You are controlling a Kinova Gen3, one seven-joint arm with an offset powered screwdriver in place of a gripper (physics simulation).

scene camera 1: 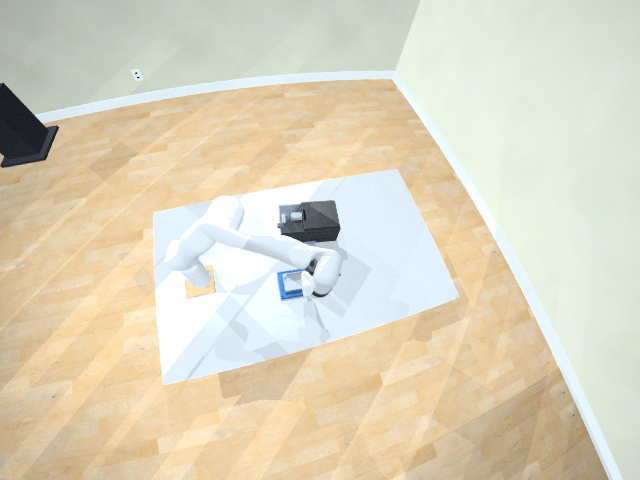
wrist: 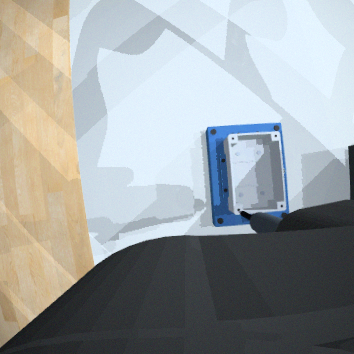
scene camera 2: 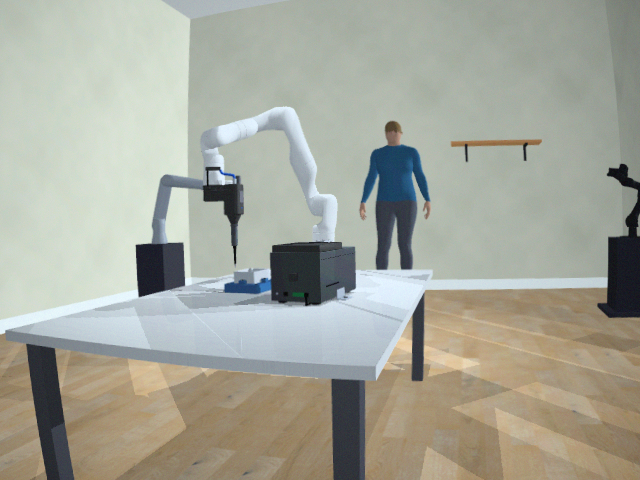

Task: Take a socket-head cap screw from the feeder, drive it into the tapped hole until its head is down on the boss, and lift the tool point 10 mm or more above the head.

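Note:
The white open box-shaped part (scene camera 1: 293,282) (scene camera 2: 249,276) (wrist: 231,172) with corner bosses sits on the blue fixture plate (scene camera 1: 281,290) (scene camera 2: 241,288) (wrist: 217,175). The black screw feeder (scene camera 1: 321,215) (scene camera 2: 295,273) stands beside it; its dark edge shows at the right of the wrist view. My screwdriver (scene camera 2: 235,265) (wrist: 243,214) points down, its tip close above the part's corner boss at the lower left in the wrist view. Whether tip and boss touch is unclear. The tip is too small to show whether it carries a screw. In scene camera 1 the arm hides the tip.
The white table (scene camera 1: 382,217) (scene camera 2: 206,330) (wrist: 150,100) bears the arm's wooden base plate (scene camera 1: 192,293). Behind the table in scene camera 2 are a grey arm (scene camera 2: 161,206) on a dark pedestal (scene camera 2: 160,266), a standing person (scene camera 2: 395,175) and a wall shelf (scene camera 2: 496,143).

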